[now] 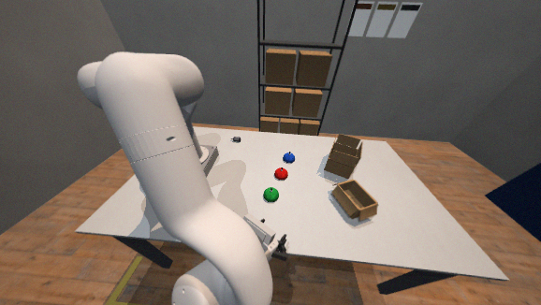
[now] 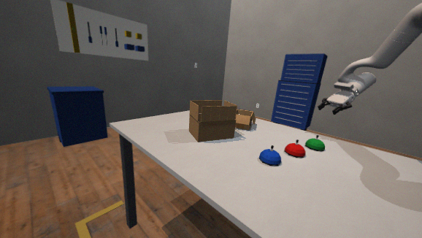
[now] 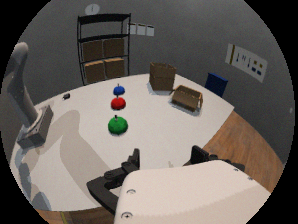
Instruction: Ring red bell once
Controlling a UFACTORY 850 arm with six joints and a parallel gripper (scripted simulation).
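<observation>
Right now my hand is 110 mm short of the red bell, 390 mm to the right of it and 120 mm above it. Round my hand: blue bell 180 mm ahead, 530 mm to the left, 120 mm below; then dark object 200 mm behind, 770 mm to the left, 150 mm below; then green bell 30 mm ahead, 250 mm to the left, 120 mm below.
</observation>
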